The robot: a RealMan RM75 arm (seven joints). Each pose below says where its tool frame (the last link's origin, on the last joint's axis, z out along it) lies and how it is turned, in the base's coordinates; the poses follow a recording.
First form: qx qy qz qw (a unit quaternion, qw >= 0); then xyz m.
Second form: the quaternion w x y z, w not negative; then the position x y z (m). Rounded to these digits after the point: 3 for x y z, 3 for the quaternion.
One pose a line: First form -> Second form
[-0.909 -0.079 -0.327 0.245 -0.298 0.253 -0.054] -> [0.245 -0.909 -0.079 -0.327 -0.298 0.253 -0.054]
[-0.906 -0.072 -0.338 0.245 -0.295 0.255 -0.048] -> [0.245 -0.906 -0.072 -0.338 -0.295 0.255 -0.048]
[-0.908 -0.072 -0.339 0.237 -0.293 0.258 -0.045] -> [0.237 -0.908 -0.072 -0.339 -0.293 0.258 -0.045]
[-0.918 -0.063 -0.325 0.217 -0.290 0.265 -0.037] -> [0.217 -0.918 -0.063 -0.325 -0.290 0.265 -0.037]
